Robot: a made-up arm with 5 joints.
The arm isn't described. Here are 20 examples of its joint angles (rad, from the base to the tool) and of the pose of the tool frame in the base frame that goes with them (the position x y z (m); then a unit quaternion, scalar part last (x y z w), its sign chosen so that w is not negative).
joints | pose
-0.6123 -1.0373 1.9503 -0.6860 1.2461 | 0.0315 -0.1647 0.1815 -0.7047 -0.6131 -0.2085 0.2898
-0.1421 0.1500 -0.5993 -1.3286 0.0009 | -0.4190 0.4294 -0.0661 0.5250 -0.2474 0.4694 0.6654
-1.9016 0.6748 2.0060 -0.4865 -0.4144 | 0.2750 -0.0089 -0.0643 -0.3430 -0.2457 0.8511 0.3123
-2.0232 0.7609 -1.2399 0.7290 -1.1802 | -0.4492 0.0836 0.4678 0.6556 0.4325 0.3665 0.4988
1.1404 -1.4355 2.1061 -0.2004 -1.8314 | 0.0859 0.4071 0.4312 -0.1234 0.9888 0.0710 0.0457
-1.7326 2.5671 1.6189 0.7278 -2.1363 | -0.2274 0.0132 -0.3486 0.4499 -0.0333 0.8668 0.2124
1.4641 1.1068 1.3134 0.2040 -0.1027 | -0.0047 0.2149 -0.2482 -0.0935 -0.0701 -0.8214 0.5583
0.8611 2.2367 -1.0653 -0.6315 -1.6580 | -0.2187 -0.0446 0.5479 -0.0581 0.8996 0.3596 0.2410
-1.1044 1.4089 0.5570 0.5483 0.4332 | -0.2313 0.5404 0.1169 0.2642 0.3193 -0.2058 0.8865
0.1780 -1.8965 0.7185 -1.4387 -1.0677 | -0.3211 0.0271 0.3877 -0.3489 0.7358 0.3721 0.4454
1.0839 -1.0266 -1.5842 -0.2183 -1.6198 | 0.1623 0.2543 -0.3788 -0.1453 -0.5567 0.2422 0.7813
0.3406 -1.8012 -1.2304 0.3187 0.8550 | 0.1918 0.2595 -0.3756 -0.0461 -0.2840 -0.6311 0.7204
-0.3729 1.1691 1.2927 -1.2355 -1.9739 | -0.0877 0.0341 -0.3351 0.2935 -0.2263 0.9282 0.0325
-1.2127 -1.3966 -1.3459 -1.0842 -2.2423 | -0.1488 0.4220 -0.4332 -0.2365 0.2168 -0.7355 0.5968
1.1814 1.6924 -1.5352 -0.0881 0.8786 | -0.6157 -0.1285 0.3194 -0.9442 0.1827 -0.1047 0.2534
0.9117 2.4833 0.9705 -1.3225 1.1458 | -0.2632 0.3567 0.3684 0.8253 -0.1305 -0.1798 0.5192
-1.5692 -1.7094 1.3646 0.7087 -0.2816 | 0.1184 0.2328 0.3883 0.3793 0.9188 -0.0732 0.0815
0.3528 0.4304 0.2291 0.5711 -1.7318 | -0.1378 0.2068 -0.3124 -0.1309 -0.3035 0.1506 0.9317
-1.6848 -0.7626 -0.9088 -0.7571 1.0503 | -0.5902 0.0675 -0.0825 0.1846 0.2327 0.5596 0.7737
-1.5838 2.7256 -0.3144 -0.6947 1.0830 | 0.4015 0.2037 0.2630 -0.4240 -0.8864 0.1355 0.1274
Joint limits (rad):
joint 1: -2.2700..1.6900
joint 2: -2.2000..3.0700
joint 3: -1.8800..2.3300
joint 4: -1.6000..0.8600
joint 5: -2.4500..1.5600
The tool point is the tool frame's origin. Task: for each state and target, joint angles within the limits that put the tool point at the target. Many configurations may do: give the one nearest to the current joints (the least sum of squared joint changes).
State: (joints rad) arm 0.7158 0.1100 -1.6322 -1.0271 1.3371
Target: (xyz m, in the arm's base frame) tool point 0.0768 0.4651 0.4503
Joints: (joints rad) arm 1.0061 -0.0714 -1.3784 -1.0180 1.3471
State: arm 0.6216 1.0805 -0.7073 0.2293 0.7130
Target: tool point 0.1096 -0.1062 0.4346
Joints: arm 0.9229 1.2419 -0.5622 0.4658 0.9010
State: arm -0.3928 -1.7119 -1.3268 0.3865 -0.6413
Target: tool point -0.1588 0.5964 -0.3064
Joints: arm -0.2249 -1.4497 -1.7855 0.6832 -0.4898
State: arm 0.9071 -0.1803 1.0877 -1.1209 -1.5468
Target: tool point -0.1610 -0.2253 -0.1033
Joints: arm 0.1573 -0.3007 0.7810 -1.1515 -1.9083
